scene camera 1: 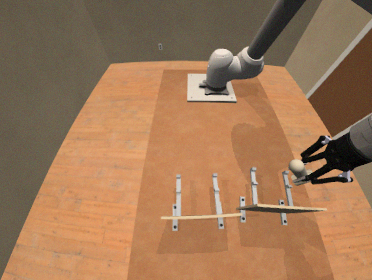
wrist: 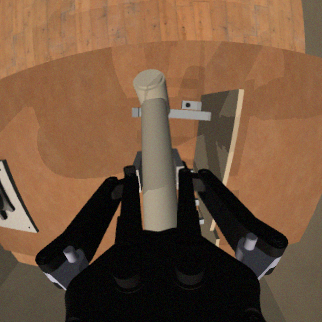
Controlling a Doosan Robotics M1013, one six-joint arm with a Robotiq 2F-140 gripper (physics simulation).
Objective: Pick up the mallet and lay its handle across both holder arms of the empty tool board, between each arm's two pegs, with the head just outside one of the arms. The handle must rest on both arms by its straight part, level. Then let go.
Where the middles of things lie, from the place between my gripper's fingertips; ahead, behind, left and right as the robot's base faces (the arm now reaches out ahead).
I see my gripper 2 cm below the pale mallet (wrist: 159, 195) and 1 cm to the right of it.
